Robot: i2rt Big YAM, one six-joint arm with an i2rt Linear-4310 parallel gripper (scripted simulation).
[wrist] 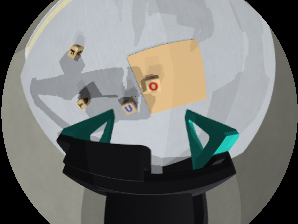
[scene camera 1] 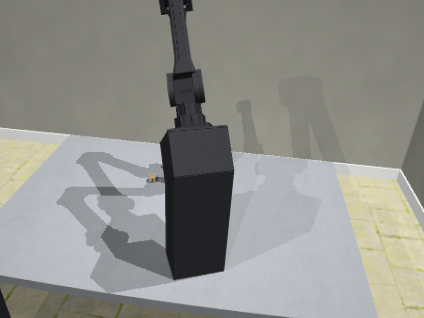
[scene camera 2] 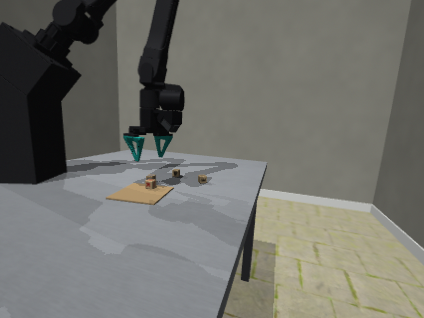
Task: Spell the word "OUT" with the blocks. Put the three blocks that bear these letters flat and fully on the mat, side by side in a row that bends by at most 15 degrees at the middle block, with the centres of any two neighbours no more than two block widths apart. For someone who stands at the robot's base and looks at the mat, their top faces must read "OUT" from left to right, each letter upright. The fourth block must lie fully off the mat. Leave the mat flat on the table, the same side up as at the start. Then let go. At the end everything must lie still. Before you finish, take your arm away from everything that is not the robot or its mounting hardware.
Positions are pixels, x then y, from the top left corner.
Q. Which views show the tan mat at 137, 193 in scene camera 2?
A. The wrist view and scene camera 2 only.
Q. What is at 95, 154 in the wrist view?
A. My gripper.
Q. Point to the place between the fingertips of my gripper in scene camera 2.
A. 149, 159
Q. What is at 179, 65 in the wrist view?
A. A tan mat.
